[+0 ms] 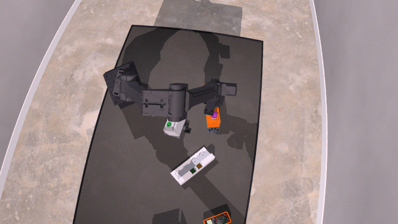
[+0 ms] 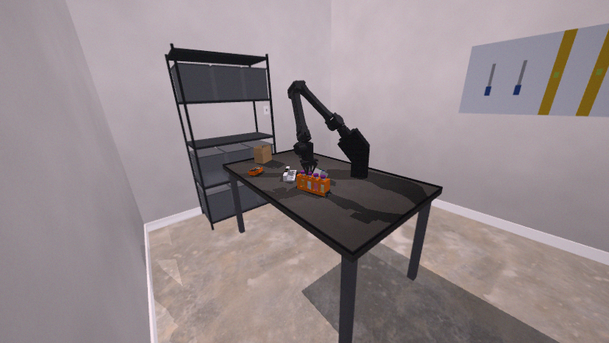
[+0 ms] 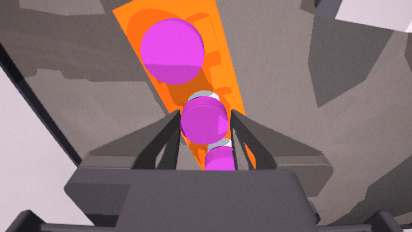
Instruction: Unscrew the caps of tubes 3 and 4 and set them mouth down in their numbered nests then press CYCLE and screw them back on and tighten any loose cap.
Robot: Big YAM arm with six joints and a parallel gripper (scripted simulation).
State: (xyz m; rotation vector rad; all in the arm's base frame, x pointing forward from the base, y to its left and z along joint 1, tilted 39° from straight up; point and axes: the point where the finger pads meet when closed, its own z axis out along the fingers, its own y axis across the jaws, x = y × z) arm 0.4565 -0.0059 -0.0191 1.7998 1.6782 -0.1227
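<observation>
The cap is 50 mm to the right of my hand and 10 mm ahead of it. The rest, counted from my hand: green key: 210 mm behind, 100 mm to the right, 50 mm below; then blue key: 200 mm behind, 60 mm to the right, 50 mm below; then key housing: 190 mm behind, 80 mm to the right, 60 mm below.
</observation>
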